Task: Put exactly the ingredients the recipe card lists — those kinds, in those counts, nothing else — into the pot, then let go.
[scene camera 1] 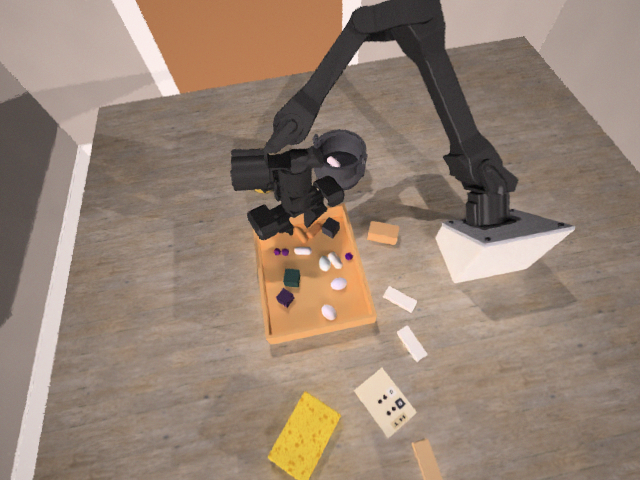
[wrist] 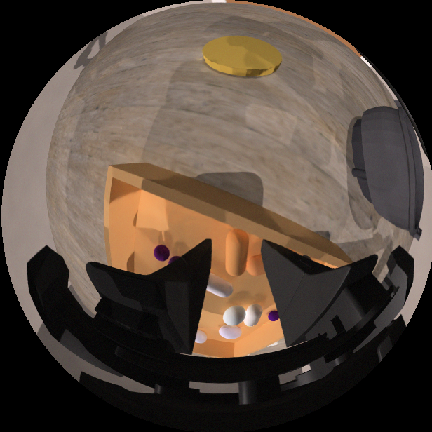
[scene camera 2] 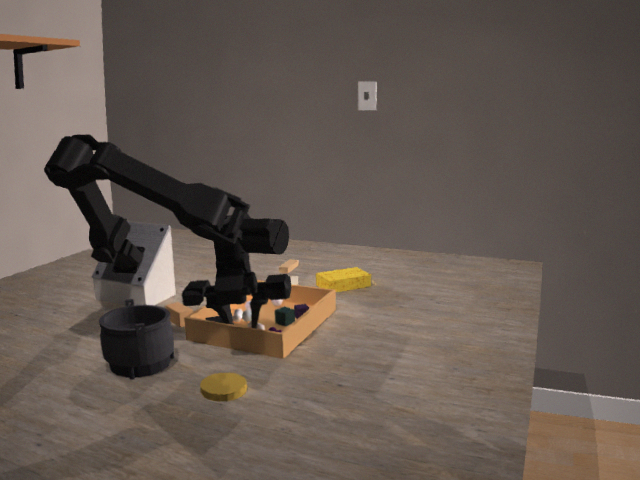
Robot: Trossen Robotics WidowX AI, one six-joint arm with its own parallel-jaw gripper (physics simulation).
Observation:
I see my gripper (scene camera 2: 243, 334), a yellow disc (scene camera 2: 230, 386), a dark pot (scene camera 2: 137, 340) and an orange tray (scene camera 1: 354, 306).
The yellow disc is seen too in the wrist view (wrist: 240, 55). The dark pot is seen too in scene camera 1 (scene camera 1: 348, 148) and in the wrist view (wrist: 384, 168). My gripper is seen too in scene camera 1 (scene camera 1: 298, 230) and in the wrist view (wrist: 236, 244).

